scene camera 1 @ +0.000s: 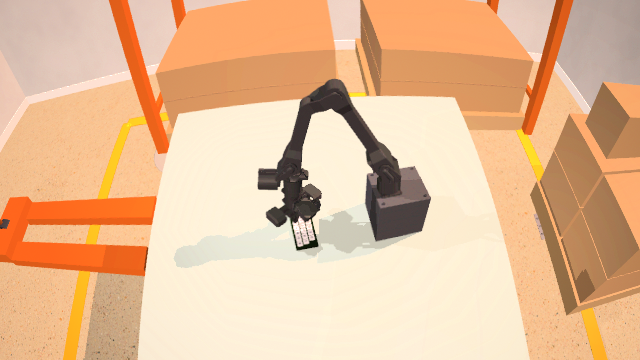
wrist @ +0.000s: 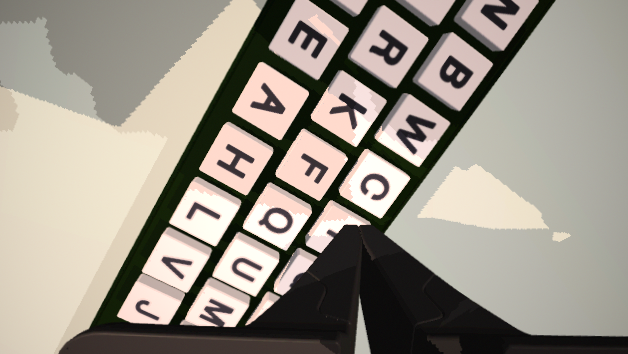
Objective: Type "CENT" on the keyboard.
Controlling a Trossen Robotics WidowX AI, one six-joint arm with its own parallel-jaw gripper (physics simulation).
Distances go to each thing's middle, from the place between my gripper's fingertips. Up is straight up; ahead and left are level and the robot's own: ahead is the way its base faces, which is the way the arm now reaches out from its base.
I see my gripper 10 mm to the left of the T key (wrist: pixel 334 216) and 10 mm above it. The rest, counted from my hand: C key (wrist: pixel 373 183): 10 mm to the left, 10 mm below.
